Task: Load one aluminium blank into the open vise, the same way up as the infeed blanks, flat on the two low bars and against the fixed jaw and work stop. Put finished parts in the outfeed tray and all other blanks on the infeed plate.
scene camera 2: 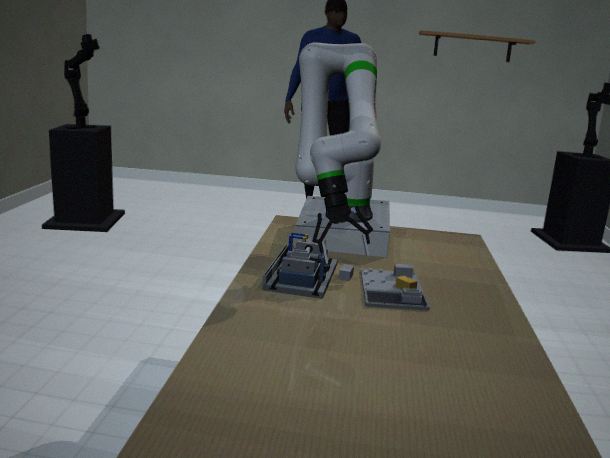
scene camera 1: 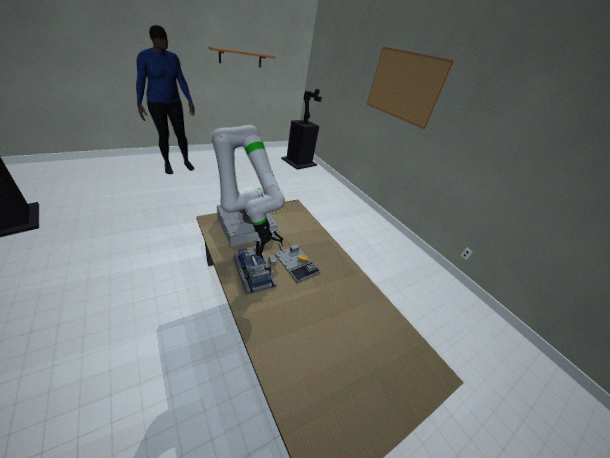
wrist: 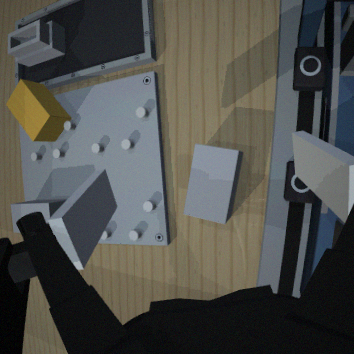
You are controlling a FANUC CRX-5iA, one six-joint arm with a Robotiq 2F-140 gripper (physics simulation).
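Places are measured from the arm's base along level axes (x left, y back, z up), in centimetres.
Pixels of known places: gripper, fingertip midpoint: (scene camera 2: 347,259) (scene camera 1: 273,256) (wrist: 199,171); arm's base, link origin: (scene camera 2: 353,215).
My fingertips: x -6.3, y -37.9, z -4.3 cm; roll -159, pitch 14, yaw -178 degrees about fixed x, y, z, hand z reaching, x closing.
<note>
For each thing: its top centre in the pictures, then the offset to it from my fingertips. "pt": a spot on its surface instead.
- grey aluminium blank, top centre: (wrist: 209,183) (scene camera 2: 346,267) (scene camera 1: 272,258) dx +0.3, dy +1.0, dz -3.4 cm
- vise, top centre: (scene camera 2: 304,248) (scene camera 1: 254,261) dx -14.4, dy -0.3, dz +3.3 cm
- infeed plate, top centre: (wrist: 80,165) (scene camera 2: 391,280) (scene camera 1: 292,256) dx +14.7, dy -2.7, dz -5.8 cm
- grey blank, top centre: (wrist: 29,218) (scene camera 2: 404,265) (scene camera 1: 295,246) dx +19.7, dy +2.1, dz -2.2 cm
- part with a hollow, top centre: (wrist: 22,36) (scene camera 2: 412,290) dx +18.1, dy -17.7, dz -2.5 cm
- outfeed tray, surface spot: (wrist: 110,30) pt dx +8.8, dy -16.3, dz -6.0 cm
- yellow block, top centre: (wrist: 24,107) (scene camera 2: 406,278) (scene camera 1: 303,257) dx +18.2, dy -9.5, dz -2.1 cm
A grey aluminium blank (scene camera 1: 272,260) (scene camera 2: 346,272) (wrist: 212,182) lies loose on the table between the vise (scene camera 1: 259,270) (scene camera 2: 299,265) and the infeed plate (scene camera 1: 285,257) (scene camera 2: 376,287) (wrist: 130,175). My gripper (scene camera 1: 271,249) (scene camera 2: 345,245) (wrist: 199,171) is open and empty above and behind it, one finger over the vise side, one towards the plate. Another grey blank (scene camera 1: 294,249) (scene camera 2: 403,270) (wrist: 30,215) is on the plate, partly behind a finger in the wrist view. A part with a hollow (scene camera 2: 411,295) (wrist: 37,42) sits in the outfeed tray (wrist: 110,30). The vise's bars are hidden.
A yellow block (scene camera 1: 303,259) (scene camera 2: 406,282) (wrist: 35,107) rests at an edge of the infeed plate, among short upright pegs. A blue bracket (scene camera 2: 298,236) stands behind the vise. A person (scene camera 1: 162,75) stands beyond the robot's base.
</note>
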